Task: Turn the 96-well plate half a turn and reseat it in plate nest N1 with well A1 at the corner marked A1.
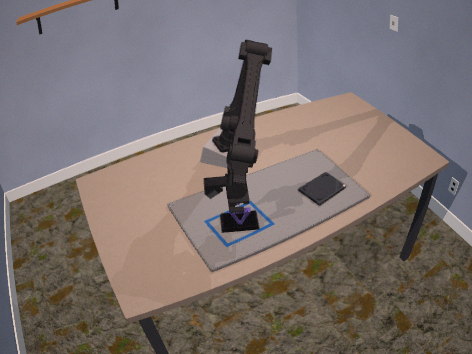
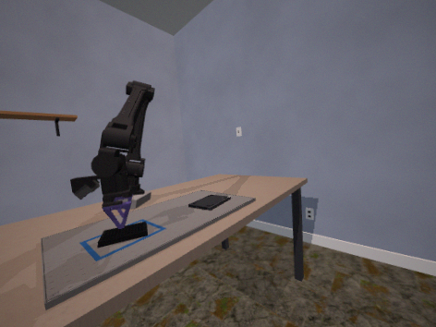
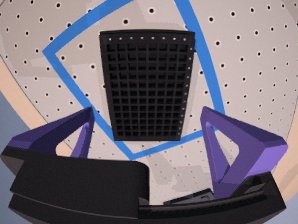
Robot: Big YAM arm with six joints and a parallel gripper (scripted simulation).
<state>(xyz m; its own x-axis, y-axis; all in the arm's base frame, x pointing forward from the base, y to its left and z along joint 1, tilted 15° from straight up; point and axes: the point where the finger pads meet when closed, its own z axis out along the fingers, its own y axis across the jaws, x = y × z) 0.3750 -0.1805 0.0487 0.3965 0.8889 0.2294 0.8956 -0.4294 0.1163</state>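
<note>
My gripper is now 4 cm above the black 96-well plate. Round my hand: plate nest N1: 36 cm to the left, 4 cm below, 2 cm ahead; then A1 mark: 44 cm to the left, 6 cm ahead, 4 cm below.
</note>
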